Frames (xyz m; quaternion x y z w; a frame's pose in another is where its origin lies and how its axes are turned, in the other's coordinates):
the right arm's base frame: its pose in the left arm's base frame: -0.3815 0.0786 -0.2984 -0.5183 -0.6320 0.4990 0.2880
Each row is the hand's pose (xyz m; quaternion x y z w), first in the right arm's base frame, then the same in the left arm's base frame.
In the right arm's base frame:
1: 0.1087 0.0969 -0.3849 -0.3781 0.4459 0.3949 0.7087
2: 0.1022 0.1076 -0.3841 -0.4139 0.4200 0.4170 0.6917
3: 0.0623 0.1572 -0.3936 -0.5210 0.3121 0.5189 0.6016
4: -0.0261 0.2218 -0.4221 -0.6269 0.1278 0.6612 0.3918
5: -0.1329 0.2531 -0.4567 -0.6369 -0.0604 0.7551 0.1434
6: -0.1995 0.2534 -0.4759 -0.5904 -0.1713 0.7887 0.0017
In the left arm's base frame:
1: -0.0389 0.3055 -0.2757 -0.9483 -0.3035 -0.0027 0.0929
2: -0.0338 0.2987 -0.2849 -0.9508 -0.3066 -0.0140 0.0420
3: 0.0047 0.2625 -0.3217 0.9455 0.2814 0.0414 0.1585
4: 0.0798 0.1864 -0.3586 0.8653 0.1809 0.0765 0.4612
5: 0.1535 0.0961 -0.3597 0.7048 0.0345 0.0822 0.7038
6: 0.1903 0.0397 -0.3434 0.5839 -0.0638 0.0564 0.8073

